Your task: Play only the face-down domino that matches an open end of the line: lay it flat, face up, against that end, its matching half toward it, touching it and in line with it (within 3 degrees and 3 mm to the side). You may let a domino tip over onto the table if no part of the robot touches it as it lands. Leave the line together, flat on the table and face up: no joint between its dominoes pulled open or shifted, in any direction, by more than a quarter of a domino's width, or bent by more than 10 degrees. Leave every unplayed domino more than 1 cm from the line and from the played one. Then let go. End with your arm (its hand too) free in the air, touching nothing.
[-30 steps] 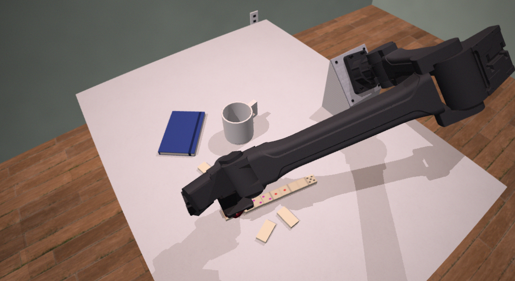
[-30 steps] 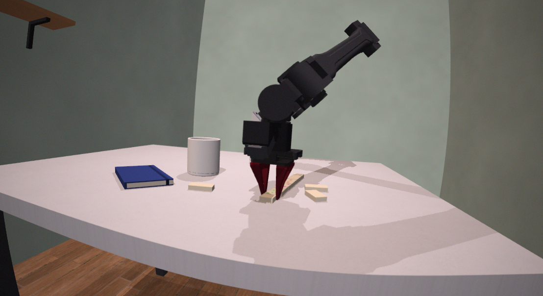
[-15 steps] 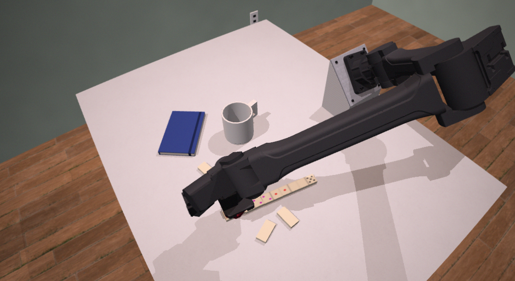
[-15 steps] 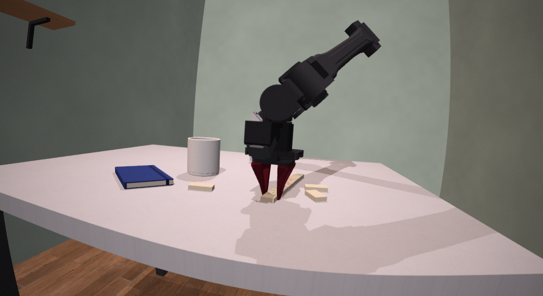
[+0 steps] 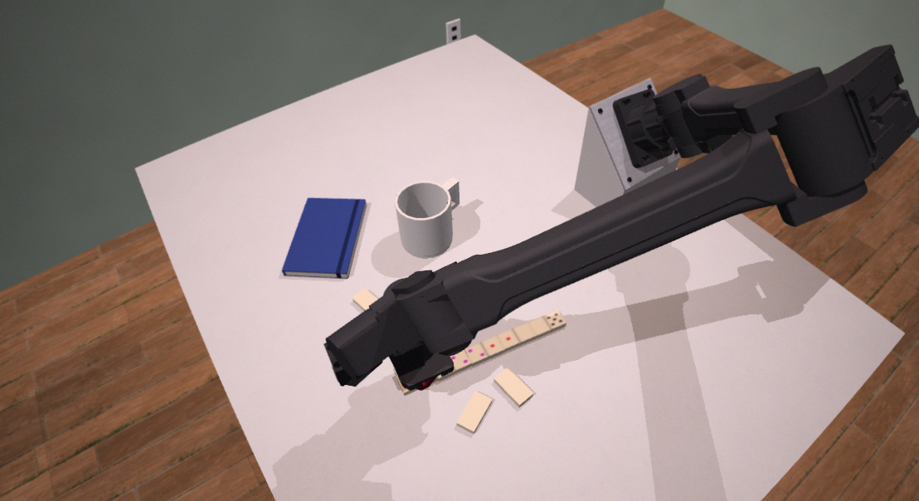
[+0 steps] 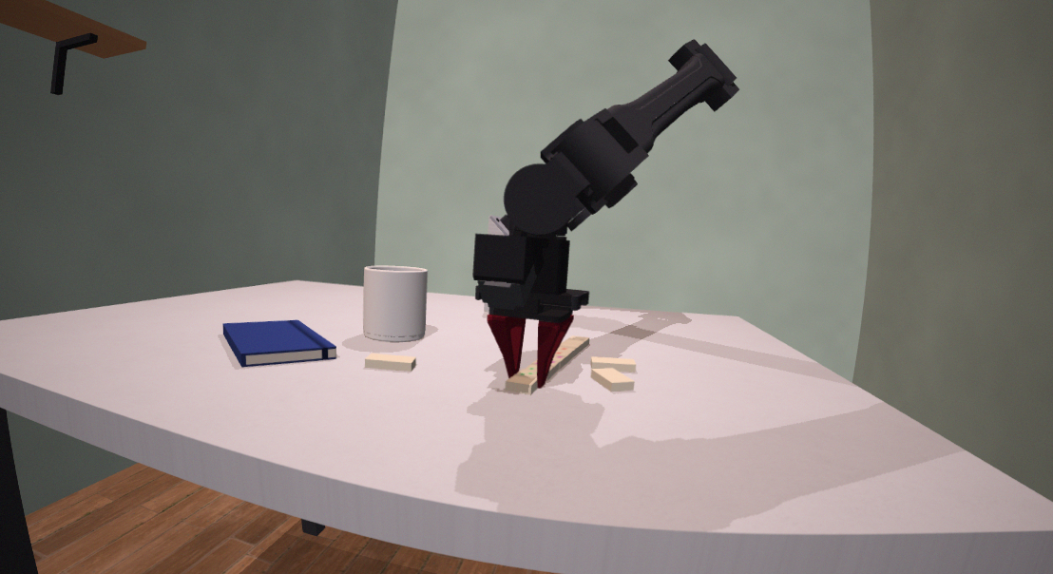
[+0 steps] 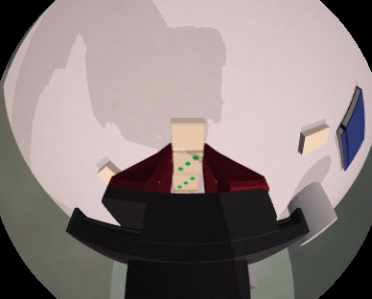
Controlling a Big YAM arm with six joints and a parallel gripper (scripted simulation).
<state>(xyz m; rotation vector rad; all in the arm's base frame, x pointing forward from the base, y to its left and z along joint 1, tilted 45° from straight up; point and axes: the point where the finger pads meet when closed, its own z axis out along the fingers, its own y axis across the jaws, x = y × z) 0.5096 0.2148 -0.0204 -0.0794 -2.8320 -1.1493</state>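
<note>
The domino is right at my hand. The rest, counted from my hand: white mug: 23 cm to the right, 14 cm behind, 3 cm above; blue notebook: 33 cm to the right, 1 cm ahead.
</note>
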